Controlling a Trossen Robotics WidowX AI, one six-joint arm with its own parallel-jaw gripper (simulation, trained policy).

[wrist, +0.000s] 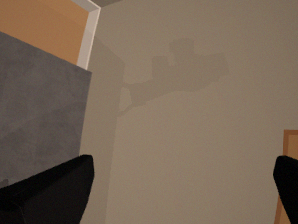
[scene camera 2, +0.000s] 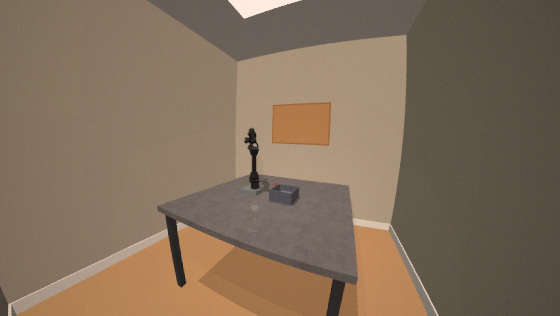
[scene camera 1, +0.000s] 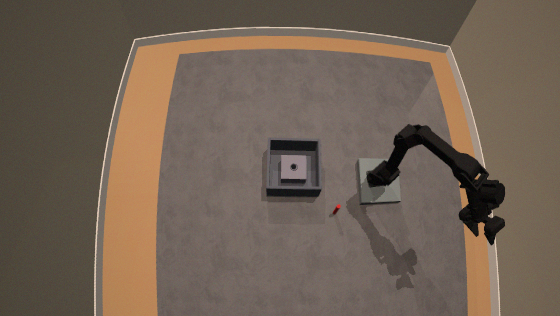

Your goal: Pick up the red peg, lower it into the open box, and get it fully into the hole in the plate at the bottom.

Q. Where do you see a light plate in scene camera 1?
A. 293, 167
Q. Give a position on a dark grey box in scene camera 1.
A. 309, 147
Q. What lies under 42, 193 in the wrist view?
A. My gripper.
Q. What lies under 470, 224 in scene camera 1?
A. My gripper.
